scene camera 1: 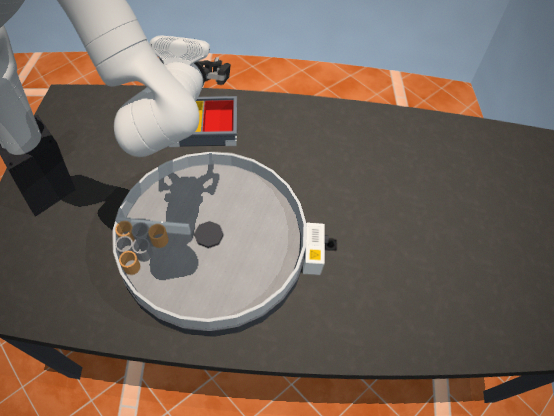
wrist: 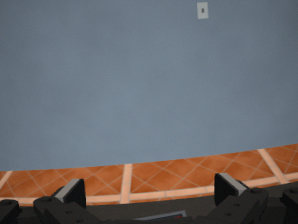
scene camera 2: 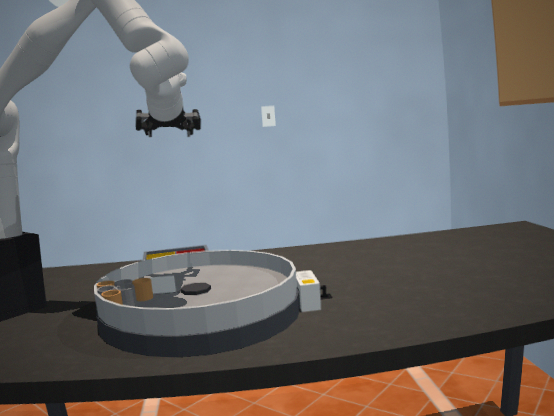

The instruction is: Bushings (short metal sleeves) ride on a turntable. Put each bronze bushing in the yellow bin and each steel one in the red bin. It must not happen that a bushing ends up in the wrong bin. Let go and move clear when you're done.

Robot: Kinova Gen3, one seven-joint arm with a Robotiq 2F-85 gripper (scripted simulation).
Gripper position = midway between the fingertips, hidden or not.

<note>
I see my gripper (scene camera 2: 169,133) and a round grey turntable (scene camera 1: 244,241).
My gripper also shows in the wrist view (wrist: 150,191). The round grey turntable is seen too in scene camera 2 (scene camera 2: 202,285).
</note>
